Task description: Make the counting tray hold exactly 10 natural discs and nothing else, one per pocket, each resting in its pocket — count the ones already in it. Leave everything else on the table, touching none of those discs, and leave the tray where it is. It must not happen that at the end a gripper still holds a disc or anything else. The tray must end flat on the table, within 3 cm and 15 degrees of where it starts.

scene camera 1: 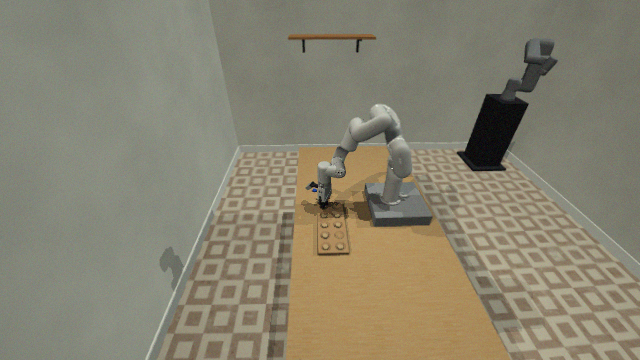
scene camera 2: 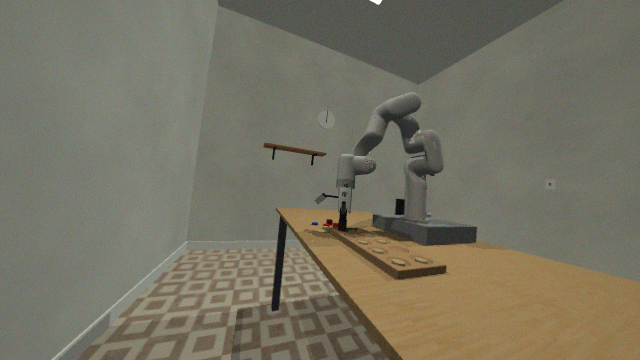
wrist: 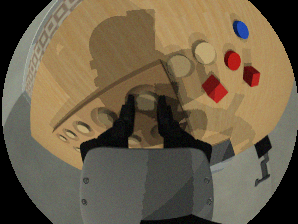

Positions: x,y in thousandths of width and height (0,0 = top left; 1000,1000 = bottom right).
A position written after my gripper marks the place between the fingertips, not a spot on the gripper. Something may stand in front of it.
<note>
I see my gripper (wrist: 492,462) and a wooden counting tray (scene camera 2: 645,749).
The wooden counting tray shows as well in the wrist view (wrist: 515,346).
</note>
